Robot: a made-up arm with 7 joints. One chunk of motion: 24 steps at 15 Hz.
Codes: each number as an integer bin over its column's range. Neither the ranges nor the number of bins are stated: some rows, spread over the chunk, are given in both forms.
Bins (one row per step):
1: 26 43 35 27 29 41 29
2: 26 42 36 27 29 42 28
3: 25 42 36 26 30 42 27
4: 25 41 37 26 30 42 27
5: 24 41 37 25 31 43 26
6: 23 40 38 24 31 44 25
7: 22 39 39 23 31 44 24
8: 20 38 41 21 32 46 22
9: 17 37 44 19 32 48 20
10: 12 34 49 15 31 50 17
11: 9 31 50 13 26 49 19
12: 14 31 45 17 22 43 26
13: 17 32 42 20 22 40 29
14: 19 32 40 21 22 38 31
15: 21 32 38 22 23 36 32
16: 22 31 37 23 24 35 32
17: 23 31 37 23 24 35 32
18: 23 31 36 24 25 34 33
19: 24 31 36 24 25 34 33
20: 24 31 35 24 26 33 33
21: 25 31 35 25 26 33 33
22: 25 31 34 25 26 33 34
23: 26 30 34 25 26 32 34
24: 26 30 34 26 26 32 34
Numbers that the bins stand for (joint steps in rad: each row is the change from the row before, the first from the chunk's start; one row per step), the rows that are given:
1: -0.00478 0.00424 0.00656 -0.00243 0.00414 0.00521 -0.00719
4: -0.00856 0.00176 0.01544 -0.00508 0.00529 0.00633 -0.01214
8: -0.02744 -0.00195 0.03322 -0.01833 0.00757 0.01084 -0.02452
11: -0.06900 -0.01062 0.07322 -0.03954 0.00071 0.01422 -0.03195
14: -0.03122 -0.00938 0.02878 -0.01833 -0.00386 0.00183 -0.00224
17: -0.01611 -0.01062 0.01544 -0.01303 -0.00157 -0.00156 0.00024
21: -0.00856 -0.01062 0.00656 -0.00773 0.00071 -0.00381 0.00271
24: -0.00478 -0.01186 0.00211 -0.00508 0.00071 -0.00494 0.00519
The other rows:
2: -0.00478 0.00300 0.01100 -0.00243 0.00414 0.00633 -0.00967
3: -0.00856 0.00300 0.01100 -0.00508 0.00529 0.00633 -0.01214
5: -0.01233 0.00176 0.01544 -0.00773 0.00643 0.00746 -0.01462
6: -0.01611 0.00052 0.01989 -0.01038 0.00643 0.00859 -0.01710
7: -0.01989 -0.00071 0.02433 -0.01303 0.00643 0.00859 -0.01957
9: -0.03878 -0.00319 0.04656 -0.02363 0.00757 0.01310 -0.02948
10: -0.05767 -0.00690 0.06878 -0.03424 0.00643 0.01535 -0.03690
12: -0.05011 -0.01062 0.05100 -0.02894 -0.00386 0.00746 -0.01462
13: -0.03878 -0.00938 0.03767 -0.02098 -0.00386 0.00408 -0.00719
15: -0.02367 -0.00938 0.01989 -0.01568 -0.00271 -0.00043 0.00024
16: -0.01989 -0.01062 0.01544 -0.01303 -0.00157 -0.00156 0.00024
18: -0.01611 -0.01062 0.01100 -0.01038 -0.00043 -0.00268 0.00271
19: -0.01233 -0.01062 0.01100 -0.01038 -0.00043 -0.00268 0.00271
20: -0.01233 -0.01062 0.00656 -0.01038 0.00071 -0.00381 0.00271
22: -0.00856 -0.01062 0.00211 -0.00773 0.00071 -0.00381 0.00519
23: -0.00478 -0.01186 0.00211 -0.00773 0.00071 -0.00494 0.00519

